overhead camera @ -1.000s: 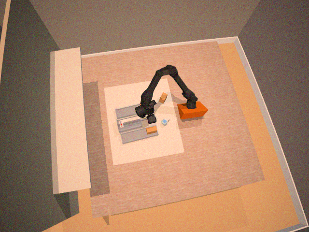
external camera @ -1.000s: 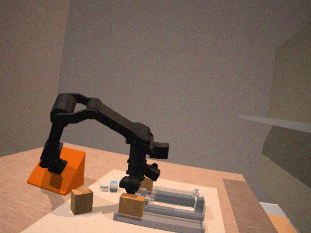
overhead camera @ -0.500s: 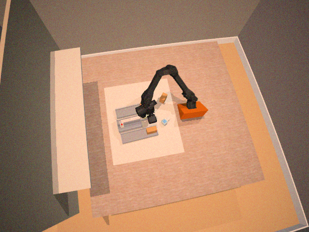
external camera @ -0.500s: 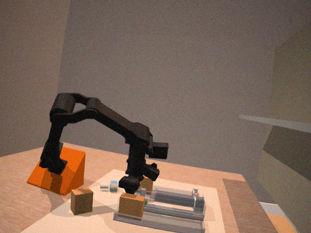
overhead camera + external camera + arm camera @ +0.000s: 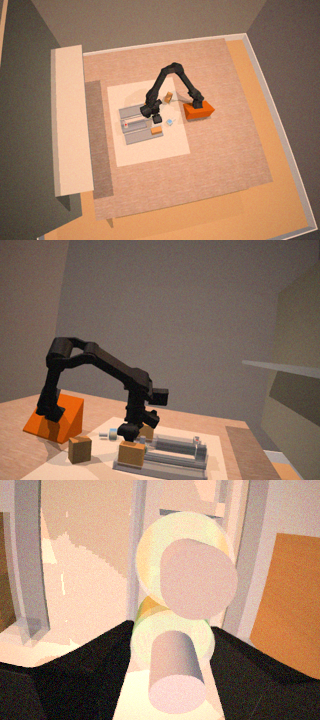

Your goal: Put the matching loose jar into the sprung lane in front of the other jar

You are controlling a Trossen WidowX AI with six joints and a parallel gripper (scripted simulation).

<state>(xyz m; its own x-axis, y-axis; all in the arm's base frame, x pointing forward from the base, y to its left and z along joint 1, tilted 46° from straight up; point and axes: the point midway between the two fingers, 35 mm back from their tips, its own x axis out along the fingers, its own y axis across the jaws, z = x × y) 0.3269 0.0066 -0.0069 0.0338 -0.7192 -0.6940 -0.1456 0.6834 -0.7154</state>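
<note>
Right now my gripper tip is 14 cm short of the grey lane, 4 cm to the right of it and 1 cm above it. The rest, counted from my gripper tip: red mark: 22 cm ahead, 7 cm to the left, 4 cm above; then pusher plate: 14 cm ahead, 5 cm to the left, 2 cm above; then long pale shelf: 51 cm ahead, 34 cm above, 4 cm to the left.
</note>
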